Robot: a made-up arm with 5 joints.
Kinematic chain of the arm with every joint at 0, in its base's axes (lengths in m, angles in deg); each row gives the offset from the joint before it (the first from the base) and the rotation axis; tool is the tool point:
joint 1: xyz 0 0 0.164 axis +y
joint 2: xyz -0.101 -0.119 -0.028 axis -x
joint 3: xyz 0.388 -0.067 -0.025 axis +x
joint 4: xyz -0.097 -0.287 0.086 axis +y
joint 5: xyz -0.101 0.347 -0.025 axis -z
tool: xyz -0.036 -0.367 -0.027
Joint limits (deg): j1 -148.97..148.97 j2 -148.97..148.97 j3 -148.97..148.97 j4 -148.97..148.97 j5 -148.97..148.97
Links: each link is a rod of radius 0.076 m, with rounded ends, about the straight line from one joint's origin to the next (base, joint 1, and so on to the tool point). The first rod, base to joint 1, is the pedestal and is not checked.
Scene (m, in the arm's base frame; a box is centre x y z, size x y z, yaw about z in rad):
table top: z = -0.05
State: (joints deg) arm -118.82 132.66 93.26 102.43 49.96
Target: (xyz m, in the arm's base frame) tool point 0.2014 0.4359 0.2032
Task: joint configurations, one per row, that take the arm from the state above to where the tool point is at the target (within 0.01 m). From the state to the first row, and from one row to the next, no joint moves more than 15 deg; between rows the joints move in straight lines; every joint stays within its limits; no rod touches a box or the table.
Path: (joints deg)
1: -108.26 136.74 81.59 97.68 60.14
2: -97.69 140.82 69.93 92.93 70.32
3: -87.13 144.89 58.26 88.19 80.50
4: -76.57 148.97 46.59 83.44 90.68

